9 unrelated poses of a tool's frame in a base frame.
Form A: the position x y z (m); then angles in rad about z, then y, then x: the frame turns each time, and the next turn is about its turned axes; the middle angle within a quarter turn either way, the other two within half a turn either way.
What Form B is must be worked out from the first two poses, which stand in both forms.
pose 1, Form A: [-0.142 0.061 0.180 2.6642 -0.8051 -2.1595]
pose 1, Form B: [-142 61 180 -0.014 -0.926 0.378 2.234]
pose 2, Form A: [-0.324 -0.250 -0.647 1.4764 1.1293 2.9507]
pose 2, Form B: [-324 -250 -647 0.647 0.664 -0.374 2.279]
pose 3, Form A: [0.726 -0.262 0.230 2.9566 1.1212 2.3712]
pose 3, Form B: [726 -262 230 -0.148 0.937 0.318 2.048]
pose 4, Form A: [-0.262 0.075 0.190 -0.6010 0.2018 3.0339]
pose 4, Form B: [-262 75 190 0.951 -0.289 -0.112 3.099]
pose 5, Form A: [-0.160 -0.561 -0.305 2.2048 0.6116 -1.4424]
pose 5, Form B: [-160 -561 -305 -0.491 -0.465 0.737 2.849]
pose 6, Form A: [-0.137 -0.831 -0.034 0.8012 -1.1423 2.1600]
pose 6, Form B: [-137 -831 -34 0.795 0.056 0.603 2.781]
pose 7, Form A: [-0.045 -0.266 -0.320 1.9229 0.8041 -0.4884]
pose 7, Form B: [-45 -266 -320 -0.487 0.039 0.873 2.245]
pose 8, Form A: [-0.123 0.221 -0.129 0.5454 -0.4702 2.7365]
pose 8, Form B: [-123 221 -129 0.938 0.213 0.275 2.887]
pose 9, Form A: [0.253 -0.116 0.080 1.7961 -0.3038 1.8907]
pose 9, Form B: [253 -116 80 0.590 0.593 0.549 2.606]
